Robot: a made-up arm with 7 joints. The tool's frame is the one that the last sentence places.
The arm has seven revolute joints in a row. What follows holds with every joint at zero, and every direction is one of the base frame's.
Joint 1 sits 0.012 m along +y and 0.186 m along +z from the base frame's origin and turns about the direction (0.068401, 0.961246, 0.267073), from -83.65 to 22.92 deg.
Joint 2 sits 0.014 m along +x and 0.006 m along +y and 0.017 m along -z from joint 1 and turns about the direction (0.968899, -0.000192, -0.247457), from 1.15 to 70.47 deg.
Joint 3 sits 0.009 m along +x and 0.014 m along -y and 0.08 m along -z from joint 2 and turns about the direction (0.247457, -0.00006, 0.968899), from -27.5 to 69.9 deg.
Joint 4 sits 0.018 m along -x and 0.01 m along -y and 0.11 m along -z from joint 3 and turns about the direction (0.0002, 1, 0.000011), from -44.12 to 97.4 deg.
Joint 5 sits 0.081 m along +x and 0.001 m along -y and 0.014 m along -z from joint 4 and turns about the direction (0.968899, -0.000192, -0.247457), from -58.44 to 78.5 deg.
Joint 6 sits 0.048 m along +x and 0.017 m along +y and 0.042 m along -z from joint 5 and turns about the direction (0.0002, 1, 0.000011), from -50.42 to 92.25 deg.
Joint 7 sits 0.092 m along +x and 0.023 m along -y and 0.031 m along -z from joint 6 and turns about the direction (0.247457, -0.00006, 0.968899), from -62.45 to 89.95 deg.
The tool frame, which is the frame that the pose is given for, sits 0.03 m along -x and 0.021 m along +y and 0.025 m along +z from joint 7; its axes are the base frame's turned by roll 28.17, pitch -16.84 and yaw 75.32 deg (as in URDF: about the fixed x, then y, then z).
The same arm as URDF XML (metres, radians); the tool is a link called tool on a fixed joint. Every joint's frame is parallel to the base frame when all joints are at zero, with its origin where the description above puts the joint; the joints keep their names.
<robot name="arm">
<joint name="tool_fixed" type="fixed"><parent link="link7"/><child link="tool"/><origin xyz="-0.03 0.021 0.025" rpy="0.4917 -0.2939 1.3146"/></joint>
<joint name="joint 7" type="revolute"><parent link="link6"/><child link="link7"/><origin xyz="0.092 -0.023 -0.031"/><axis xyz="0.247497 -0.0001 0.968889"/><limit lower="-1.09" upper="1.5699"/></joint>
<joint name="joint 6" type="revolute"><parent link="link5"/><child link="link6"/><origin xyz="0.048 0.017 -0.042"/><axis xyz="0.0002 1 0"/><limit lower="-0.88" upper="1.6101"/></joint>
<joint name="joint 5" type="revolute"><parent link="link4"/><child link="link5"/><origin xyz="0.081 -0.001 -0.014"/><axis xyz="0.968889 -0.0002 -0.247497"/><limit lower="-1.02" upper="1.3701"/></joint>
<joint name="joint 4" type="revolute"><parent link="link3"/><child link="link4"/><origin xyz="-0.018 -0.01 -0.11"/><axis xyz="0.0002 1 0"/><limit lower="-0.77" upper="1.7"/></joint>
<joint name="joint 3" type="revolute"><parent link="link2"/><child link="link3"/><origin xyz="0.009 -0.014 -0.08"/><axis xyz="0.247497 -0.0001 0.968889"/><limit lower="-0.48" upper="1.22"/></joint>
<joint name="joint 2" type="revolute"><parent link="link1"/><child link="link2"/><origin xyz="0.014 0.006 -0.017"/><axis xyz="0.968889 -0.0002 -0.247497"/><limit lower="0.0201" upper="1.2299"/></joint>
<joint name="joint 1" type="revolute"><parent link="base_link"/><child link="link1"/><origin xyz="0 0.012 0.186"/><axis xyz="0.068403 0.961235 0.26711"/><limit lower="-1.46" upper="0.4"/></joint>
<link name="base_link"/>
<link name="link1"/>
<link name="link2"/>
<link name="link3"/>
<link name="link4"/>
<link name="link5"/>
<link name="link6"/>
<link name="link7"/>
<link name="tool"/>
</robot>

